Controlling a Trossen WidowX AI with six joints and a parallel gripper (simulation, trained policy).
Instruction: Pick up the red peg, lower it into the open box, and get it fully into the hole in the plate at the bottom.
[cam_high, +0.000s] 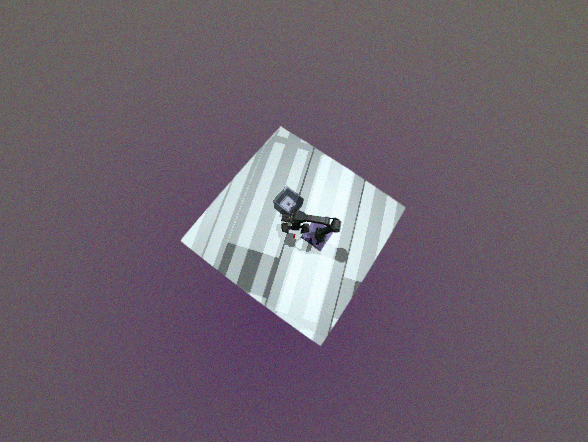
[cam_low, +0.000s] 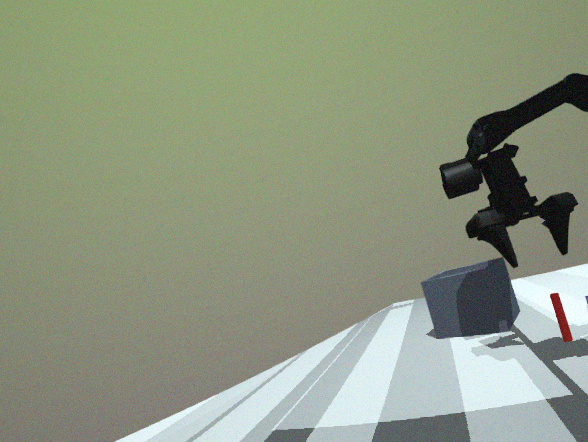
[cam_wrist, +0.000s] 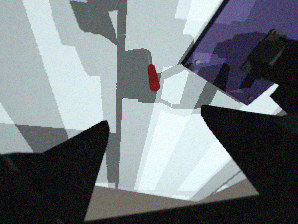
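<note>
My gripper tip is 10 cm above the red peg. The rest, counted from my gripper tip: plate 15 cm ahead, 20 cm to the right, 9 cm below.
</note>
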